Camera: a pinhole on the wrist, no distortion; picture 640 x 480 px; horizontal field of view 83.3 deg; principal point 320.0 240.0 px. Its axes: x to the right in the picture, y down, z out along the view. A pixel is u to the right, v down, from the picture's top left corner.
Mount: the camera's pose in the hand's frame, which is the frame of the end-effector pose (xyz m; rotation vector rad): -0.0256 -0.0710 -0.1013 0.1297 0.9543 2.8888
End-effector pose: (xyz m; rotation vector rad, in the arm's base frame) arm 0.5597 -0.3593 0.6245 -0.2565 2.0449 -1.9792
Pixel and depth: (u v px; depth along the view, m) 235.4 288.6 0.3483
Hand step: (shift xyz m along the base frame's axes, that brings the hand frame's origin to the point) -0.0152 -0.2160 -0.0978
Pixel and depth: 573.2 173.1 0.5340
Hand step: 0.4313 -0.1478 -0.3455
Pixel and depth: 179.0 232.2 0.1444
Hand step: -0.0404 -0.0236 -0.0137
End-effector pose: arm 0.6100 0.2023 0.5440 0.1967 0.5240 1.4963
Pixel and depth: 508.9 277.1 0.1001
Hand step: 0.0078 -0.0694 -0.0029
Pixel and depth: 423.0 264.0 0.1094
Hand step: 0.0048 -0.0462 -0.0012
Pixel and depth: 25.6 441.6 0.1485
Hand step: 0.0837 0.1100 0.0030
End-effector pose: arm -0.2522 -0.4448 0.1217 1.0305 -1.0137 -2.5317
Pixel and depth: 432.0 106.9 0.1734
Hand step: 0.0350 -0.0400 0.0904
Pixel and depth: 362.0 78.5 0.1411
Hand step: 0.0304 -0.0510 0.0424
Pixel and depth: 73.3 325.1 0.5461
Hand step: -0.5641 -0.0464 0.0624
